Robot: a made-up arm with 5 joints.
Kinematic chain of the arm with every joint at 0, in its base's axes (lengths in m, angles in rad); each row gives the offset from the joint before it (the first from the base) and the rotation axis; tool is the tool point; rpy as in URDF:
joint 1: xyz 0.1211 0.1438 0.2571 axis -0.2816 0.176 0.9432
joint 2: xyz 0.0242 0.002 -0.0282 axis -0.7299 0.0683 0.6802
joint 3: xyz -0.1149 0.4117 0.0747 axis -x
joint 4: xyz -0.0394 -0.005 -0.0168 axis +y
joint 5: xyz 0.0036 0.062 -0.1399 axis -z
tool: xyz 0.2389 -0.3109 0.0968 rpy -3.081 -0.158 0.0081
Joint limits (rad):
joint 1: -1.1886..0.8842
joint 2: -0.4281..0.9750
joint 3: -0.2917..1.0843
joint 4: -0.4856..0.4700
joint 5: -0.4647..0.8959
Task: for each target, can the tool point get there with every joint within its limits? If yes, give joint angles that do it. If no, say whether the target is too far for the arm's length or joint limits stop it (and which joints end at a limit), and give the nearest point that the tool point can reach.
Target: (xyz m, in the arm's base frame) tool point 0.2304 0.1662 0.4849
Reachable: yes | joints -0.7055 -0.1356 0.7460 0.0542 0.1178
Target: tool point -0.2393 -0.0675 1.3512
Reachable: no: too far | nearest point -0.1258 0.2522 0.6410 | short by 0.787 m
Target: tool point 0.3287 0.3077 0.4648
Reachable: yes | joints -0.5928 0.2340 0.5961 -0.3138 -0.0770
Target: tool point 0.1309 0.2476 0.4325
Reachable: yes | joints -0.3322 0.0422 0.5591 -0.0375 0.3647
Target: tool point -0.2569 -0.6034 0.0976
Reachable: no: joint limits stop it (at a limit: joint 1, joint 3, joint 5) | nearest point -0.0007 -0.0909 0.2036 | short by 0.583 m
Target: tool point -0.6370 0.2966 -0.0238
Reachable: no: joint limits stop it (at a limit: joint 1, joint 2, joint 3, joint 4, joint 5) | nearest point -0.3490 0.3219 0.0464 | short by 0.298 m
